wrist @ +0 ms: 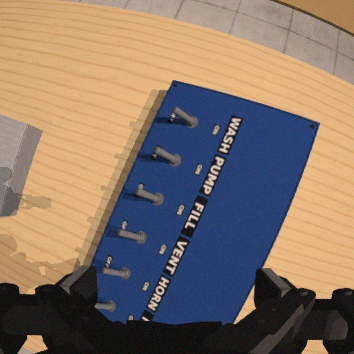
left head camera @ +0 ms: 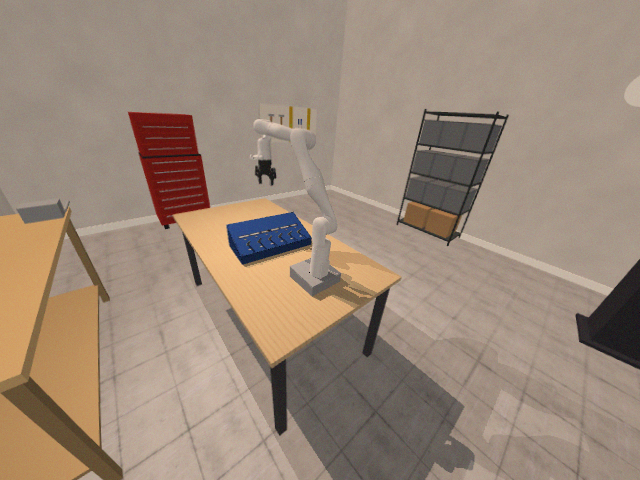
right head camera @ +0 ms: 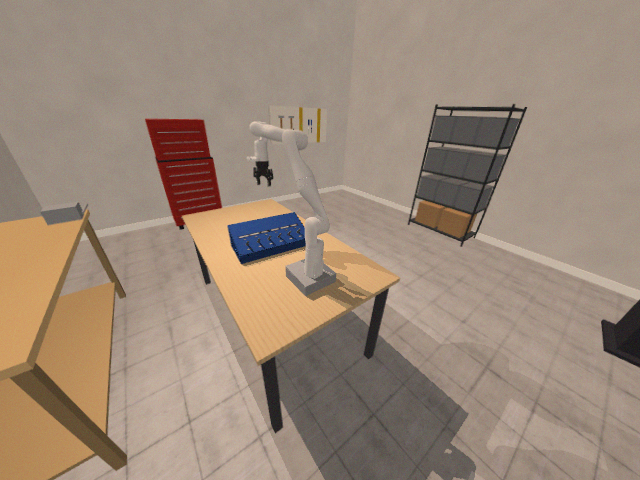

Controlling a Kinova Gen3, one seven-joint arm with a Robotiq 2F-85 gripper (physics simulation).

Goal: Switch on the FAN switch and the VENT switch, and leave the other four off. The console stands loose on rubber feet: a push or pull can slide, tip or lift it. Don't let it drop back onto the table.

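Places are measured from the arm's base along level axes (x ahead, y left, z up), in metres.
Pixels of known places: gripper, fingertip midpoint: (wrist: 175, 286) (left head camera: 265, 184) (right head camera: 263, 185); arm's base at its link origin: (left head camera: 317, 272) (right head camera: 312, 272).
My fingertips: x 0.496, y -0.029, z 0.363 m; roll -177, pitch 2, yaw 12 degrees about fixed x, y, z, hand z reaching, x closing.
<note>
For each thing: its top centre in the pictures, then the offset to it from my fingertips. Level surfaces: height alone.
- table at its surface level: 0.428 m down
- WASH lever at its top centre: (wrist: 182, 111) 0.045 m back, 0.174 m left, 0.301 m down
- PUMP lever at its top centre: (wrist: 164, 152) 0.059 m back, 0.104 m left, 0.301 m down
- FILL lever at its top centre: (wrist: 145, 194) 0.072 m back, 0.033 m left, 0.301 m down
- VENT lever at its top centre: (wrist: 126, 236) 0.086 m back, 0.038 m right, 0.301 m down
- HORN lever at its top centre: (wrist: 110, 274) 0.100 m back, 0.108 m right, 0.301 m down
- sixth lever at its top centre: (wrist: 95, 309) 0.113 m back, 0.179 m right, 0.301 m down
The blue console (left head camera: 258, 226) (right head camera: 261, 225) (wrist: 245, 210) rests on the table (left head camera: 258, 315) (right head camera: 253, 315) (wrist: 90, 60). In the wrist view, the WASH lever (wrist: 185, 117), PUMP lever (wrist: 167, 156), FILL lever (wrist: 150, 195), VENT lever (wrist: 132, 235) and HORN lever (wrist: 116, 272) all lean to their OFF marks. The sixth lever (wrist: 106, 305), at the FAN end, also points toward the OFF side; its tip and most of its label are hidden by the gripper. My gripper (left head camera: 266, 182) (right head camera: 263, 183) (wrist: 175, 286) is open and empty, pointing down high above the console, touching nothing.
The arm's grey base (left head camera: 314, 281) (right head camera: 310, 281) (wrist: 17, 150) stands on the table beside the console's switch side. A second wooden table (left head camera: 25, 268) (right head camera: 38, 268) is at the left. A red tool cabinet (left head camera: 173, 173) (right head camera: 186, 175) and a shelf rack (left head camera: 460, 113) (right head camera: 478, 108) stand farther back.
</note>
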